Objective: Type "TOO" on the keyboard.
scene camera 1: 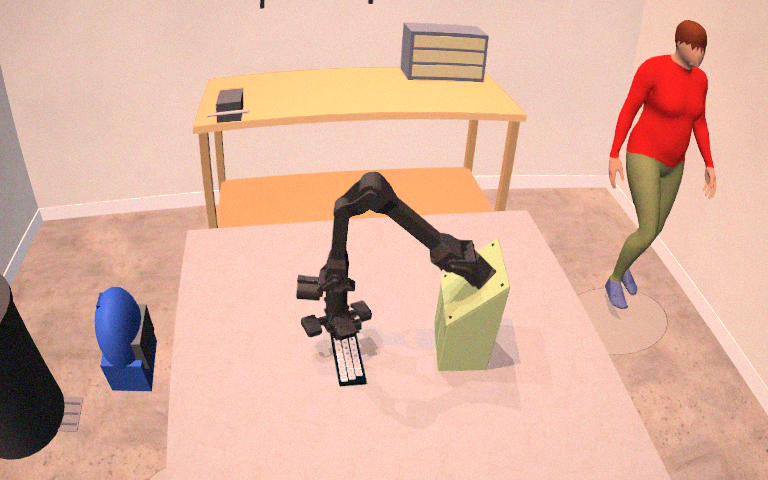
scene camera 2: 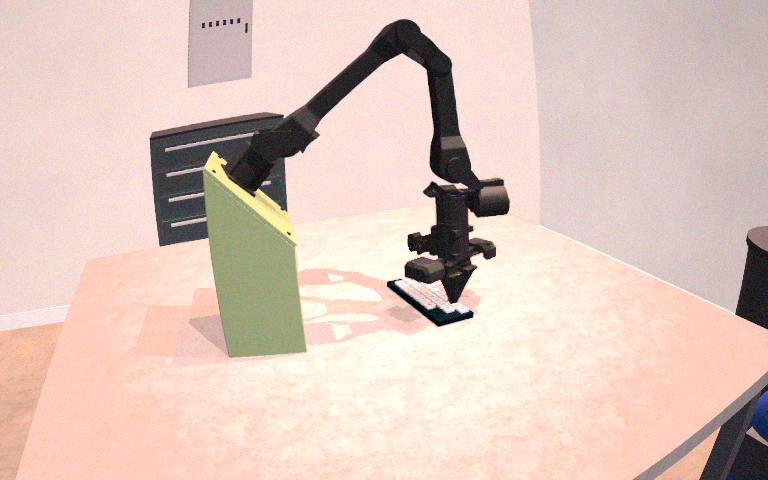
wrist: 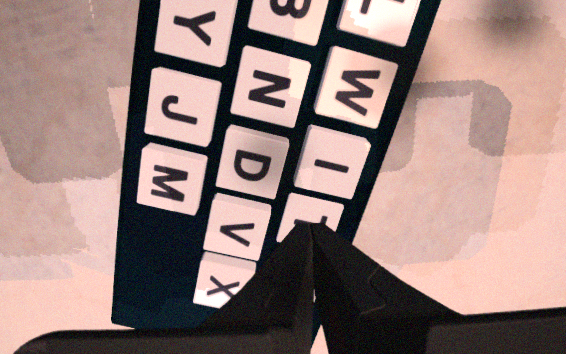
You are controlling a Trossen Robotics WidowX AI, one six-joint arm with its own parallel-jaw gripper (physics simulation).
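Places are measured from the arm's base along level axes (x right, y ahead, z up), in metres.
Pixels of known places: gripper, fingertip midpoint: (scene camera 1: 336,339) (scene camera 2: 453,303) (wrist: 309,236); arm's base, link origin: (scene camera 1: 482,275) (scene camera 2: 236,180).
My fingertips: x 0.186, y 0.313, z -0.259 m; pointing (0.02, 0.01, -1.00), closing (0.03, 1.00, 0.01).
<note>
For each thing: its top centre in the pictures, then the offset to it from my fingertips. Level surfaces: height alone.
- keyboard, top centre: (wrist: 285,23) (scene camera 2: 428,293) (scene camera 1: 347,352) dx -0.061, dy -0.002, dz +0.005 m
- I key, top centre: (wrist: 331,165) dx -0.024, dy +0.007, dz +0.005 m
- V key, top centre: (wrist: 236,231) dx -0.007, dy -0.021, dz +0.005 m
- X key, top centre: (wrist: 223,288) dx +0.013, dy -0.028, dz +0.005 m
- same table, surface height: dz -0.011 m
The keyboard (scene camera 1: 348,362) (scene camera 2: 436,315) (wrist: 160,260) is a dark slab with white letter keys, lying flat on the table. My gripper (scene camera 2: 453,301) (wrist: 309,236) is shut and empty, pointing down with its fingertips over one end of the keyboard. In the wrist view they cover part of a key (wrist: 295,206) whose visible marks look like part of a T, beside the I key (wrist: 331,165). Whether the tips touch this key I cannot tell. The V key (wrist: 238,227) and the X key (wrist: 220,282) are to the left of the fingers. No O key shows in the wrist view.
The arm is mounted on a tall green slanted pedestal (scene camera 1: 467,339) (scene camera 2: 257,283), standing on the same table (scene camera 1: 237,430) (scene camera 2: 362,418) as the keyboard. A wooden workbench (scene camera 1: 339,96) is behind the table. A person in red (scene camera 1: 662,107) is on the floor at the right in scene camera 1.
</note>
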